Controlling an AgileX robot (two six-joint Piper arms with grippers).
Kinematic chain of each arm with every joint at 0, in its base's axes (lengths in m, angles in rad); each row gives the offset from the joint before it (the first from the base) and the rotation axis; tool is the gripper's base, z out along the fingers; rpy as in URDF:
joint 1: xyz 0 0 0.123 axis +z
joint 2: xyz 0 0 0 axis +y
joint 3: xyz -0.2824 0 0.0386 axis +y
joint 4: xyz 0.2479 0 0.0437 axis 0.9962 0 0.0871
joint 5: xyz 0 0 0 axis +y
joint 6: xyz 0.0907 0 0.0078 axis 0.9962 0 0.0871
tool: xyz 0 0 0 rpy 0 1.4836 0
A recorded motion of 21 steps. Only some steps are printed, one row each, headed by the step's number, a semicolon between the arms.
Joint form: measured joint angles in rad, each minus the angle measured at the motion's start. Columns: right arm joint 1, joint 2, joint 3, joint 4, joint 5, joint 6; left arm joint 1, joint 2, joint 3, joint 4, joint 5, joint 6.
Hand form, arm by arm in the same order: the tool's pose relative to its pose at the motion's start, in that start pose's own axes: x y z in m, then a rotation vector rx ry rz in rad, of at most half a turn. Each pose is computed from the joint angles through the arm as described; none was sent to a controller.
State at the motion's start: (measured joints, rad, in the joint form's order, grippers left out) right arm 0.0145 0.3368 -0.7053 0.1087 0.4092 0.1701; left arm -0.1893 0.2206 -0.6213 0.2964 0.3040 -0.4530
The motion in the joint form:
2: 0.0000 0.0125 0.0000 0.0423 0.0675 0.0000; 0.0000 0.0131 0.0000 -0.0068 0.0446 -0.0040
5: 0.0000 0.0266 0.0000 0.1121 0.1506 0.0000; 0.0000 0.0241 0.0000 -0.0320 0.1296 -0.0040
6: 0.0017 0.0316 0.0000 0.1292 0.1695 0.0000; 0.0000 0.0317 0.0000 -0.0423 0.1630 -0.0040
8: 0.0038 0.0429 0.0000 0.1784 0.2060 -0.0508; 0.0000 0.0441 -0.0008 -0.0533 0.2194 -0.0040
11: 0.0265 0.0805 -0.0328 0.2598 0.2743 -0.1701; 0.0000 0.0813 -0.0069 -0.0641 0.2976 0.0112
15: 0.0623 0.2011 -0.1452 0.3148 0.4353 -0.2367; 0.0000 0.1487 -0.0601 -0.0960 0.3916 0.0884
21: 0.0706 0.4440 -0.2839 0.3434 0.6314 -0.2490; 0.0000 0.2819 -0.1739 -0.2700 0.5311 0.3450
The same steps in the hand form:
2: 0.0071 0.0004 0.0030 -0.0029 0.0816 0.0389; 0.0049 0.0015 0.0030 -0.0199 0.0539 -0.0092
5: 0.0157 0.0023 0.0054 -0.0178 0.1823 0.1014; 0.0132 0.0039 0.0047 -0.0512 0.1450 -0.0315
6: 0.0178 0.0030 0.0063 -0.0234 0.2076 0.1164; 0.0167 0.0047 0.0059 -0.0635 0.1843 -0.0400
8: 0.0219 0.0052 0.0081 -0.0473 0.2576 0.1092; 0.0224 0.0062 0.0074 -0.0859 0.2486 -0.0483
11: 0.0208 0.0129 0.0118 -0.1234 0.3358 0.0578; 0.0303 0.0080 0.0129 -0.1185 0.3527 -0.0383
15: 0.0107 0.0259 0.0261 -0.2079 0.5102 0.0241; 0.0280 0.0066 0.0216 -0.1294 0.4639 0.0122
21: 0.0111 0.0344 0.0709 -0.2279 0.8057 0.0358; 0.0207 -0.0064 0.0408 -0.0193 0.6539 0.1112

